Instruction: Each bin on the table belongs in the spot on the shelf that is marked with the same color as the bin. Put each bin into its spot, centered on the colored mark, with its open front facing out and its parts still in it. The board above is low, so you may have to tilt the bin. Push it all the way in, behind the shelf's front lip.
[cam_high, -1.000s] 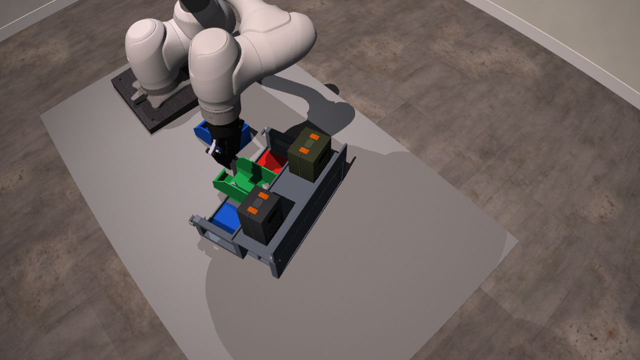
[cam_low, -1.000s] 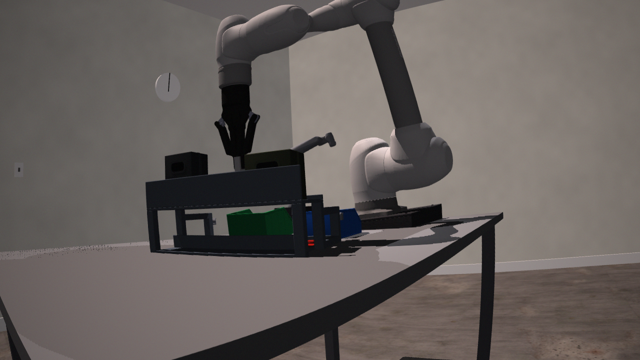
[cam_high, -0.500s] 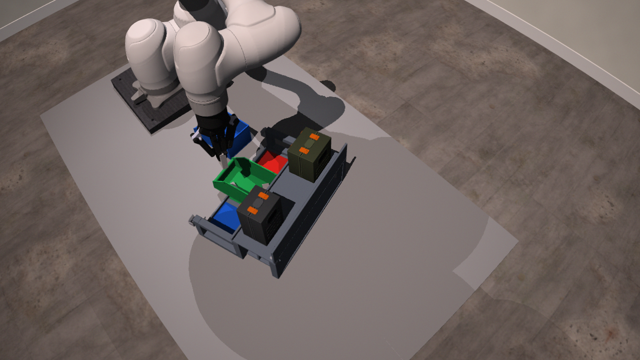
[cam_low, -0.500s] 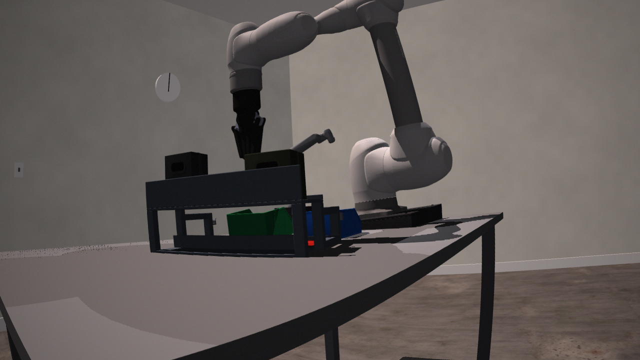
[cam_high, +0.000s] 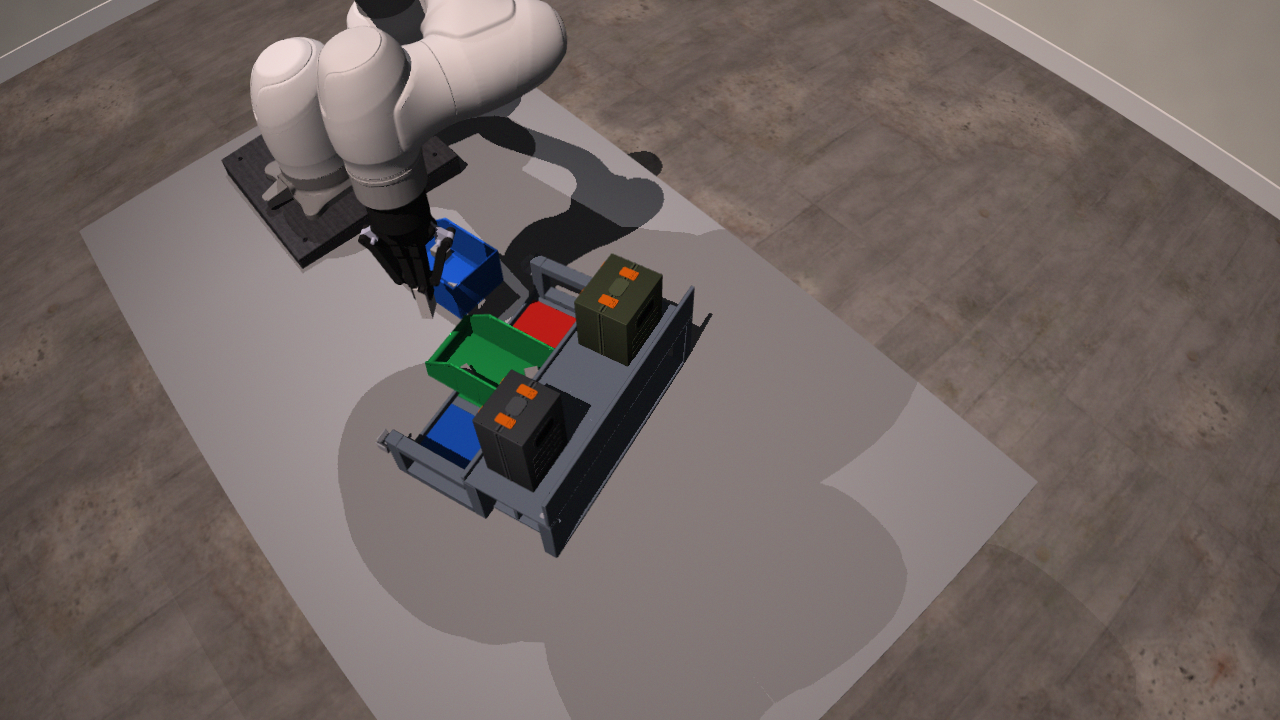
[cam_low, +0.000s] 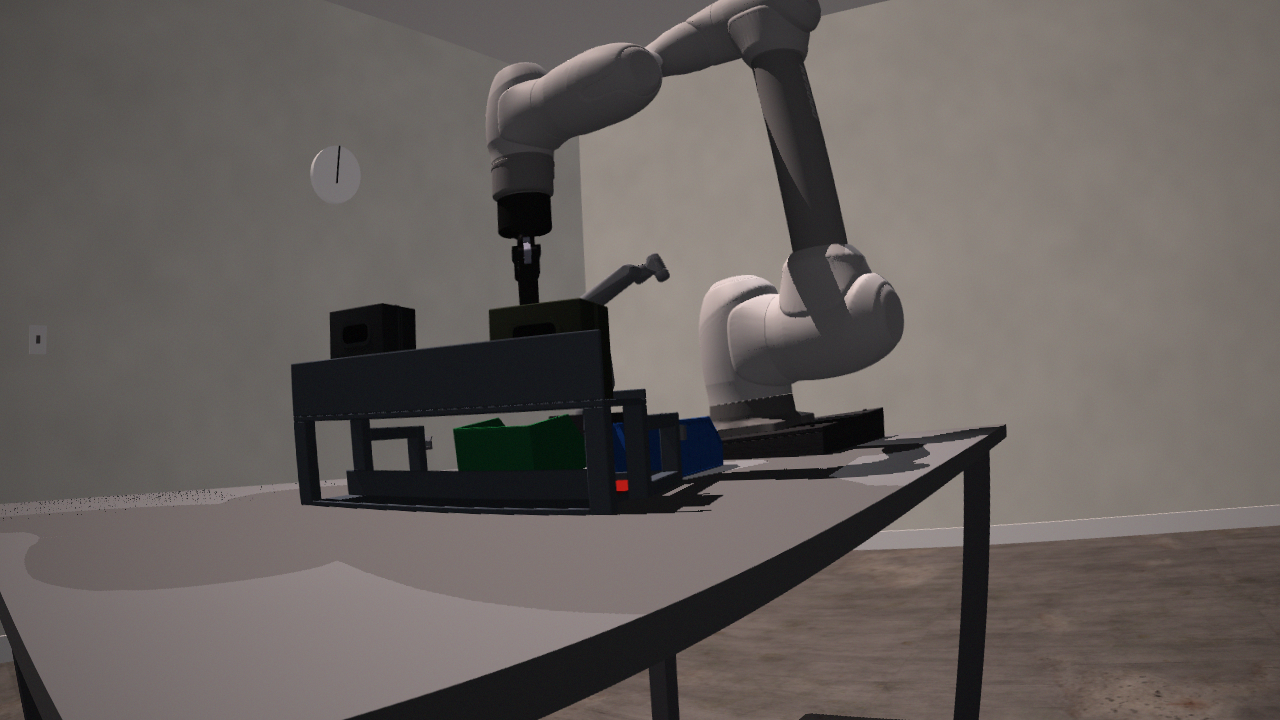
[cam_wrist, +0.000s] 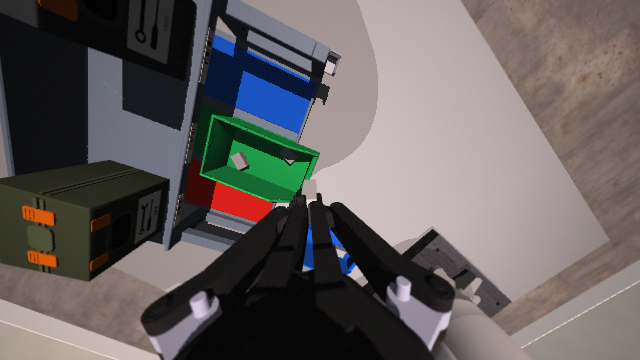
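Right now the green bin is 12 cm below my hand, 7 cm ahead of it and 4 cm to the left of it. Round my hand: olive case (19 cm ahead, 18 cm to the left, 2 cm below); black case (25 cm ahead, 4 cm to the right, 1 cm below); blue bin (15 cm behind, 14 cm below, 11 cm to the left).
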